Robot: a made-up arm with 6 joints. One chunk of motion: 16 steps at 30 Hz.
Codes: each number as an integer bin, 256 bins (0 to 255) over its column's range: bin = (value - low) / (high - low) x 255, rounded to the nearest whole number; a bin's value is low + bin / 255 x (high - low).
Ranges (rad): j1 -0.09..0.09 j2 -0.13..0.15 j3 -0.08..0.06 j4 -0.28..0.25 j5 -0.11..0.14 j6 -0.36..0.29
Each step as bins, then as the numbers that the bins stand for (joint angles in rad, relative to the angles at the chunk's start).
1 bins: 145 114 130 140 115 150
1 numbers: 0.0124 -0.0048 -0.0086 0.0110 0.0027 0.0224
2 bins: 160 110 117 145 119 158
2 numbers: 0.0229 -0.0092 -0.0158 0.0214 0.0067 0.0427
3 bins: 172 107 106 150 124 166
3 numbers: 0.0314 -0.0125 -0.0218 0.0318 0.0116 0.0631
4 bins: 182 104 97 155 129 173
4 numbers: 0.0385 -0.0158 -0.0267 0.0422 0.0165 0.0810
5 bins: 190 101 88 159 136 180
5 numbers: 0.0441 -0.0191 -0.0317 0.0505 0.0233 0.0988
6 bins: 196 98 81 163 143 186
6 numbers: 0.0484 -0.0224 -0.0355 0.0588 0.0302 0.1141
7 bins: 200 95 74 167 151 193
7 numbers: 0.0512 -0.0257 -0.0394 0.0671 0.0380 0.1320
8 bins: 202 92 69 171 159 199
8 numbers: 0.0526 -0.0290 -0.0421 0.0754 0.0459 0.1473
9 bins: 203 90 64 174 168 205
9 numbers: 0.0533 -0.0312 -0.0449 0.0816 0.0547 0.1625
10 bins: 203 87 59 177 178 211
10 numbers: 0.0533 -0.0345 -0.0476 0.0879 0.0645 0.1778
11 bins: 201 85 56 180 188 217
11 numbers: 0.0519 -0.0367 -0.0493 0.0941 0.0743 0.1931
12 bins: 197 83 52 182 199 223
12 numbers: 0.0491 -0.0389 -0.0515 0.0983 0.0851 0.2084
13 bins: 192 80 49 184 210 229
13 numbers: 0.0455 -0.0422 -0.0531 0.1024 0.0959 0.2237
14 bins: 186 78 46 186 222 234
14 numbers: 0.0413 -0.0444 -0.0547 0.1066 0.1076 0.2365
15 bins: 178 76 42 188 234 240
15 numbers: 0.0356 -0.0465 -0.0569 0.1107 0.1194 0.2518
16 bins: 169 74 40 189 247 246
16 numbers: 0.0293 -0.0487 -0.0580 0.1128 0.1322 0.2671
